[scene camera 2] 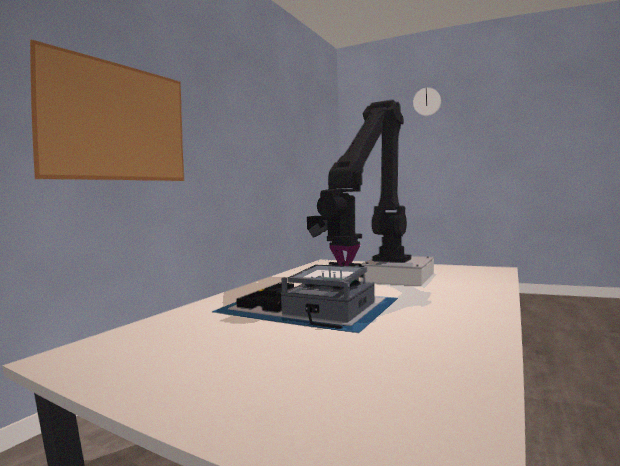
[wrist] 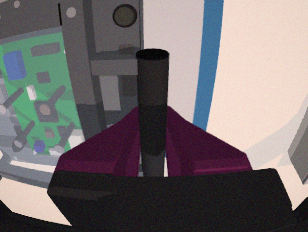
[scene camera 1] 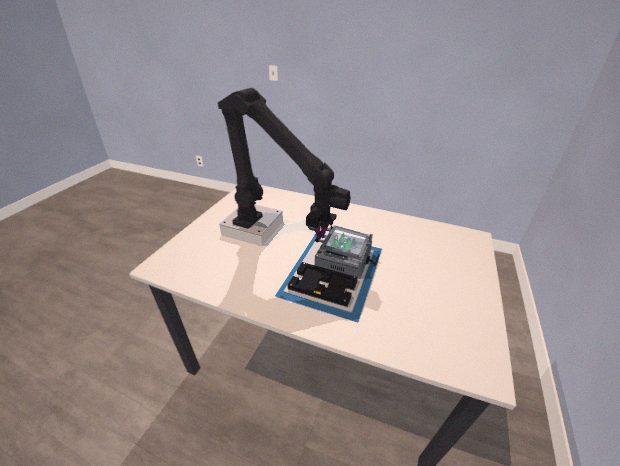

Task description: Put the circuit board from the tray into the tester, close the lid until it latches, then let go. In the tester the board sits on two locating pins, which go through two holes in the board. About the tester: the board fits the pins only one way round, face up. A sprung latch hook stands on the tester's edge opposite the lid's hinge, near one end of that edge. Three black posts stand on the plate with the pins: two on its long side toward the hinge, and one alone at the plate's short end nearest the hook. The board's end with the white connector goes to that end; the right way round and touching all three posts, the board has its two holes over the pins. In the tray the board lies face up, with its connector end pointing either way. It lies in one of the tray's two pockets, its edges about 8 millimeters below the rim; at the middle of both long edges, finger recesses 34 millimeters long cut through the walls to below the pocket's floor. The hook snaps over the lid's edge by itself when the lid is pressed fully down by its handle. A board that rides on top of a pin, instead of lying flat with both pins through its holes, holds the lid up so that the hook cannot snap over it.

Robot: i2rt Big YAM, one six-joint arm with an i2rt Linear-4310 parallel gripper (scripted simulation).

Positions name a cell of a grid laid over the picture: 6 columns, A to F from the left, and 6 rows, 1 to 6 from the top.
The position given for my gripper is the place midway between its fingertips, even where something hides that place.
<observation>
I see my gripper (scene camera 2: D4) and a clear lid (scene camera 1: D4).
My gripper is seen too in the wrist view (wrist: C3). The clear lid is seen too in the wrist view (wrist: B3).
</observation>
